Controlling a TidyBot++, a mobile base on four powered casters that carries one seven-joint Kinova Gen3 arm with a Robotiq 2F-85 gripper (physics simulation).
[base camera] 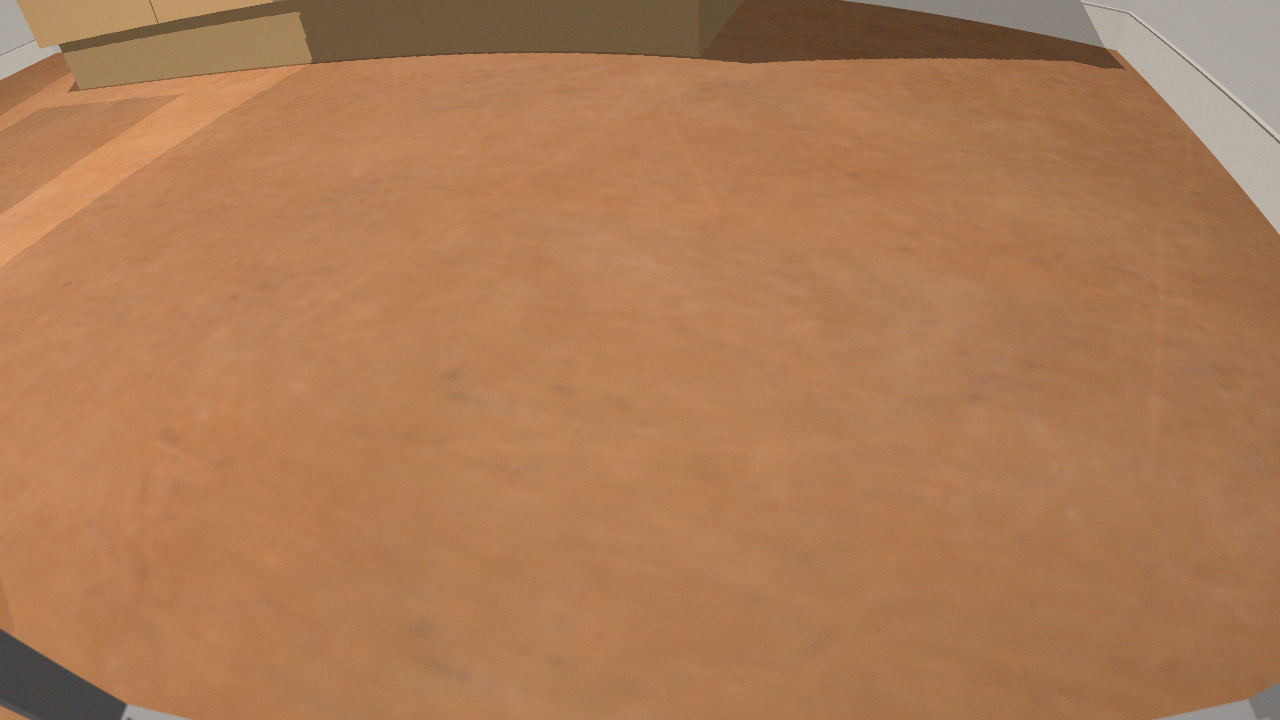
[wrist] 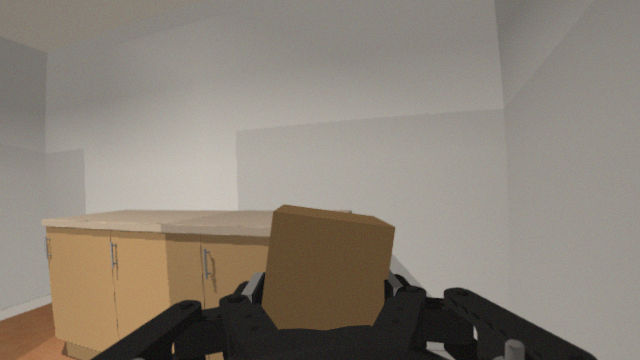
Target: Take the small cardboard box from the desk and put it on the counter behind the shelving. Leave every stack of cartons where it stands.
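Frame: origin at the arm's base, x right, y down, z ahead, level; centimetres.
Seen in the pictures: gripper, between the fingertips: (wrist: 321, 286).
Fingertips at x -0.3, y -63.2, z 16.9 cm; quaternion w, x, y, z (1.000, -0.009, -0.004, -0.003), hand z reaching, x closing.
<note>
A point is followed by its place in that frame.
The small cardboard box (wrist: 327, 270) @(x 0.0, y -65.0, z 14.3 cm) is held between the two fingers of my gripper (wrist: 321, 286) @(x -0.3, y -63.2, z 16.9 cm), slightly tilted, in the lower middle of the wrist view. The gripper is shut on it. The counter (wrist: 150, 227) @(x -81.6, y -49.5, z 131.0 cm) stands ahead and to the left in the wrist view, with a pale top and light wood doors; the box hides its right part. In the base camera view the lower part of the counter (base camera: 501, 31) @(x -28.1, y 35.8, z 124.2 cm) shows along the top edge. The desk, the shelving and the stacks of cartons do not show.
A brown floor (base camera: 644, 358) @(x -2.4, y 39.6, z 46.9 cm) stretches between the base and the counter. A grey wall (wrist: 375, 165) @(x 33.4, y -76.9, z 162.1 cm) stands behind the counter, and another wall (wrist: 575, 200) @(x 84.6, y -59.8, z 84.7 cm) runs along the right. A white skirting board (base camera: 1190, 116) @(x 88.0, y 38.1, z 101.5 cm) borders the floor on the right in the base camera view.
</note>
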